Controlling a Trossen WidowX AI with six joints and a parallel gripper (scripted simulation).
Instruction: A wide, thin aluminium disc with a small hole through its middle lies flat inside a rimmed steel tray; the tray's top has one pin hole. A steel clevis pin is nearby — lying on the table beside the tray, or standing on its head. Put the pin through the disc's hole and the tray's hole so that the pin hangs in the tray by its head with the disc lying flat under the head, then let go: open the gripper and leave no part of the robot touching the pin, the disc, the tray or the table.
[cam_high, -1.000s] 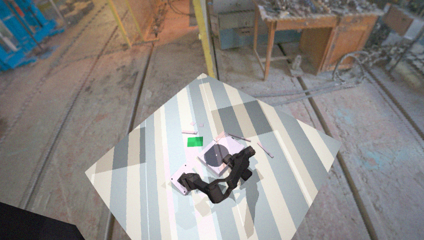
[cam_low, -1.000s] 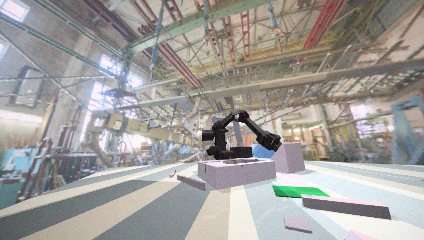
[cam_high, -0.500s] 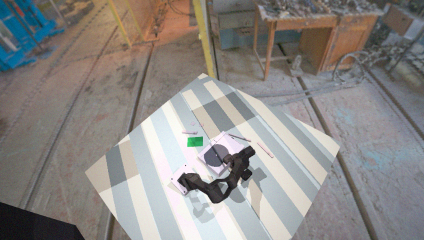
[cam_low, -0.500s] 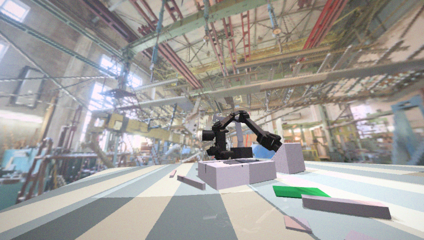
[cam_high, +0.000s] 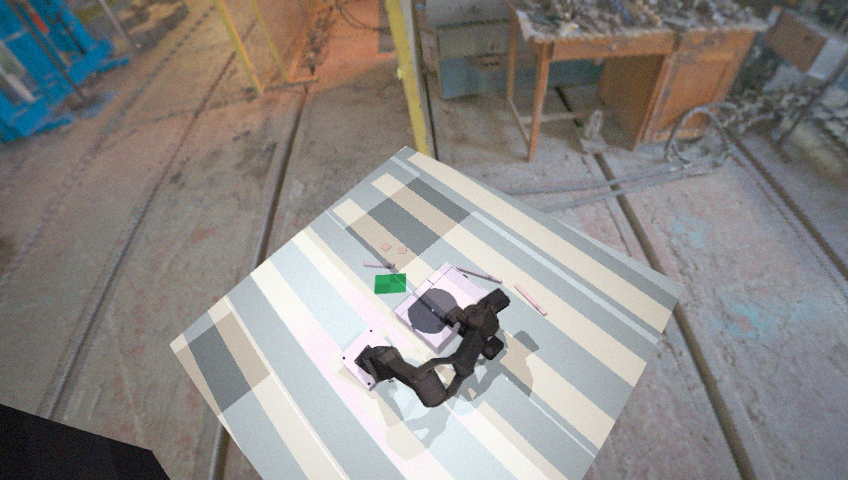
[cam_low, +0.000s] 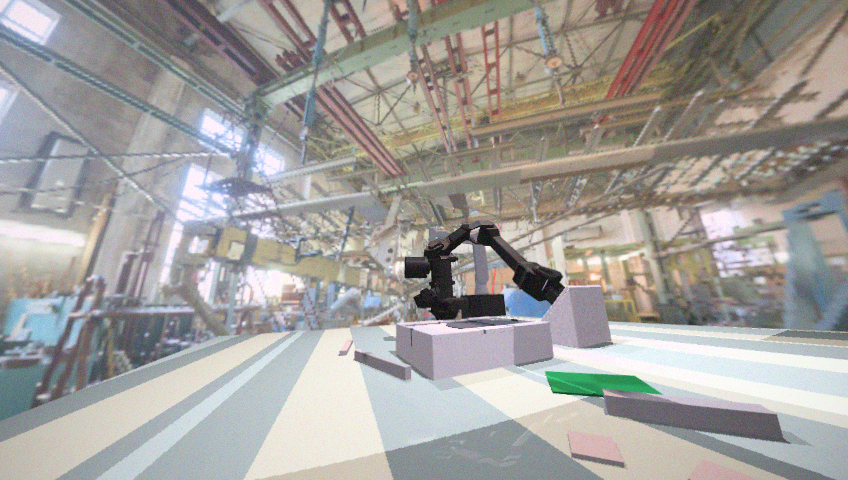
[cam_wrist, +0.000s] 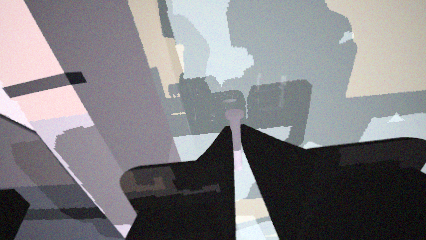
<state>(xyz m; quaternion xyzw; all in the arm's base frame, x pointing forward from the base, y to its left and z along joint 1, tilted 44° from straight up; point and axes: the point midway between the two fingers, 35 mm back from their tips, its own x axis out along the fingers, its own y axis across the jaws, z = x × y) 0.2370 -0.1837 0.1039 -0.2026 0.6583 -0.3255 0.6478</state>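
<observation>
Now: the grey disc 150 mm to the left of my gripper tip, 50 mm above it and 10 mm ahead of it. From my gripper tip the other things lie so: steel tray (150 mm to the left, 40 mm ahead, 30 mm above); then green patch (360 mm to the left, 30 mm ahead, 10 mm below); then clevis pin (10 mm behind, 10 mm above).
</observation>
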